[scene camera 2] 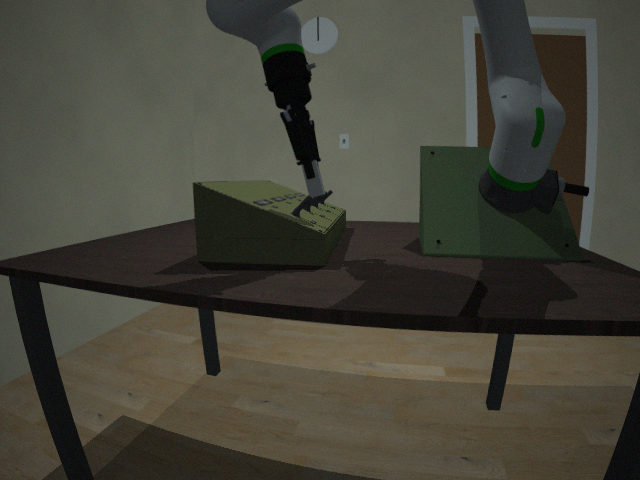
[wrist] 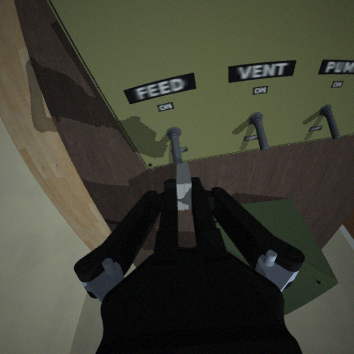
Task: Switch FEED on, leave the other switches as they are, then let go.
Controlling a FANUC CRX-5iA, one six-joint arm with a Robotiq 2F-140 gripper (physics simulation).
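Where they show: gripper, fingertip midpoint: [scene camera 2: 317, 196] [wrist: 182, 172]; arm's base at its link origin: [scene camera 2: 508, 189].
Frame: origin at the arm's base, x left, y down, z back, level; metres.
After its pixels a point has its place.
Note:
The olive switch box [scene camera 2: 242, 227] @(x 0.345, y 0.070, z -0.510 m) [wrist: 210, 30] @(x 0.222, y 0.010, z -0.566 m) has a sloping panel with a row of toggle levers. In the wrist view the FEED lever [wrist: 175, 147] @(x 0.253, y 0.029, z -0.429 m) [scene camera 2: 302, 207] @(x 0.257, y 0.038, z -0.425 m) leans away from its ON mark, towards the panel's lower edge. The VENT lever [wrist: 260, 133] @(x 0.139, y 0.028, z -0.456 m) and the PUMP lever [wrist: 331, 122] @(x 0.024, y 0.031, z -0.485 m) lean the same general way. My gripper [scene camera 2: 316, 194] @(x 0.243, y 0.016, z -0.397 m) [wrist: 182, 172] @(x 0.243, y 0.016, z -0.397 m) is shut and empty. Its closed tips are right at the free end of the FEED lever, on the side towards the lower edge. Whether they touch the lever, I cannot tell.
A green box [scene camera 2: 449, 206] @(x 0.064, y 0.042, z -0.143 m) [wrist: 300, 250] @(x -0.030, y -0.022, z -0.219 m) stands on the dark table [scene camera 2: 289, 289] @(x 0.452, y 0.141, z -0.357 m) [wrist: 90, 112] @(x 0.426, y 0.141, z -0.450 m), to the right in the scene view. A second grey arm [scene camera 2: 516, 129] @(x 0.189, y -0.117, z -0.016 m) hangs in front of it. More levers stand beside FEED along the panel.

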